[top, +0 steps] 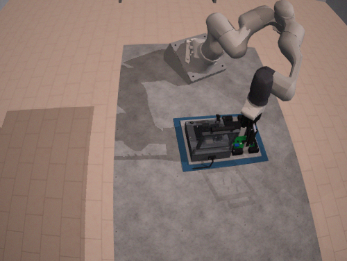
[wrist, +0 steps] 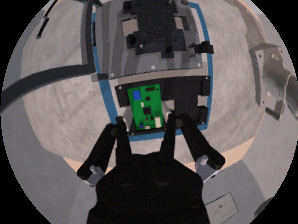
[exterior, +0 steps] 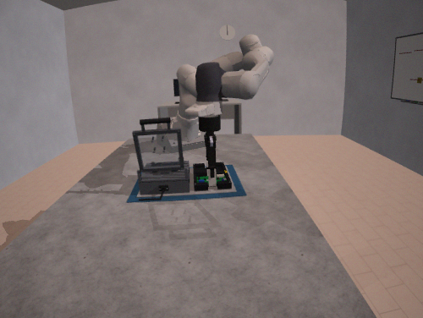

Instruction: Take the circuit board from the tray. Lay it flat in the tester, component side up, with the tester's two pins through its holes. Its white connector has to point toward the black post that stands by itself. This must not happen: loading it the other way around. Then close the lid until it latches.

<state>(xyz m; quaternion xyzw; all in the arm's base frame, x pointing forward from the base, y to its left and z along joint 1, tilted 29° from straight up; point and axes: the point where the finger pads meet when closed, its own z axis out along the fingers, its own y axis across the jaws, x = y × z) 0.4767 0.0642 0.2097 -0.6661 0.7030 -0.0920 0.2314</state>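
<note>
My hand is 4 cm past the tester bed, 16 cm to the left of it and 3 cm below it. The rest, counted from my hand: green circuit board: 2 cm below; then framed clear lid: 8 cm ahead, 17 cm to the right, 14 cm above.
</note>
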